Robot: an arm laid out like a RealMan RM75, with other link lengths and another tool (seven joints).
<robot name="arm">
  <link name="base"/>
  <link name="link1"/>
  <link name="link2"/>
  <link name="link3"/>
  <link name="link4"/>
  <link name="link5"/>
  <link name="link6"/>
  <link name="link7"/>
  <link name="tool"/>
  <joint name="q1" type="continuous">
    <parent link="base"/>
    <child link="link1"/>
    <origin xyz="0 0 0.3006"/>
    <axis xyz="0 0 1"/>
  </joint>
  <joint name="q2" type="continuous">
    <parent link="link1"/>
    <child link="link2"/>
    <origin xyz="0 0 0"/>
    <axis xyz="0 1 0"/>
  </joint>
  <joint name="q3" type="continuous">
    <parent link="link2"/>
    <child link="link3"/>
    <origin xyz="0 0 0.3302"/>
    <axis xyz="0 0 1"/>
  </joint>
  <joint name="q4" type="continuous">
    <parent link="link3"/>
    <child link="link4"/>
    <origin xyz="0 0 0"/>
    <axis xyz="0 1 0"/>
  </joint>
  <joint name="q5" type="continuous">
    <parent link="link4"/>
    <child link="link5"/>
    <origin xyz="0 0 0.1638"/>
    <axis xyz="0 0 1"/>
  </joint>
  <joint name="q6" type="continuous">
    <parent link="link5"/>
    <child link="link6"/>
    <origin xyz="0 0 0"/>
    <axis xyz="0 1 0"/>
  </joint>
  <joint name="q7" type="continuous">
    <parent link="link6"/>
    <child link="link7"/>
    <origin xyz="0 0 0.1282"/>
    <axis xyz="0 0 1"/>
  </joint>
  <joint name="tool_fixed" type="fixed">
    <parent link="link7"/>
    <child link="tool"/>
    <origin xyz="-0.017 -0.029 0.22" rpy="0 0.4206 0.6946"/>
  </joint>
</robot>
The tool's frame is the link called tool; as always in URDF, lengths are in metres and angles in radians. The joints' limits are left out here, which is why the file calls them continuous.
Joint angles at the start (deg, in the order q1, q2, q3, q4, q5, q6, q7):
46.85, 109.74, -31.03, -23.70, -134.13, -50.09, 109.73
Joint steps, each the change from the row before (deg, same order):
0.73, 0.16, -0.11, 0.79, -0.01, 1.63, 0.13
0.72, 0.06, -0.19, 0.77, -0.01, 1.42, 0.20
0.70, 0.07, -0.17, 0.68, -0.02, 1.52, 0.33
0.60, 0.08, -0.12, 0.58, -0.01, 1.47, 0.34
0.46, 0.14, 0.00, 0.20, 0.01, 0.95, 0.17
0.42, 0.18, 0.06, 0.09, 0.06, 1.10, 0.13
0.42, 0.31, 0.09, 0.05, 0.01, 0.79, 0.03
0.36, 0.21, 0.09, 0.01, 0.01, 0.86, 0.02
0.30, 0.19, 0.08, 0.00, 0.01, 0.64, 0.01
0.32, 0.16, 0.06, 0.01, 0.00, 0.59, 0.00
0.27, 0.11, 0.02, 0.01, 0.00, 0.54, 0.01
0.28, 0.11, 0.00, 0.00, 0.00, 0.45, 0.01
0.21, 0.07, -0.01, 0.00, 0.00, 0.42, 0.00
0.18, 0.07, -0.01, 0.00, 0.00, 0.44, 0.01
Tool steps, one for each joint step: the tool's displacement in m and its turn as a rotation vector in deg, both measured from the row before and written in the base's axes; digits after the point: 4 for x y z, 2 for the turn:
-0.0019, 0.0051, -0.0004, 0.58, -0.33, -0.18
-0.0021, 0.0047, -0.0001, 0.45, -0.32, -0.14
-0.0017, 0.0051, 0.0009, 0.63, -0.31, -0.24
-0.0011, 0.0047, 0.0014, 0.69, -0.27, -0.29
-0.0023, 0.0040, 0.0012, 0.56, -0.16, -0.02
-0.0020, 0.0045, 0.0023, 0.80, -0.19, -0.05
-0.0034, 0.0032, -0.0005, 0.44, -0.06, 0.12
-0.0023, 0.0036, 0.0014, 0.61, -0.18, 0.06
-0.0022, 0.0027, 0.0007, 0.44, -0.10, 0.08
-0.0025, 0.0027, 0.0008, 0.40, -0.13, 0.12
-0.0019, 0.0025, 0.0011, 0.37, -0.15, 0.09
-0.0023, 0.0023, 0.0007, 0.29, -0.13, 0.14
-0.0014, 0.0020, 0.0011, 0.29, -0.15, 0.09
-0.0010, 0.0018, 0.0012, 0.31, -0.15, 0.05

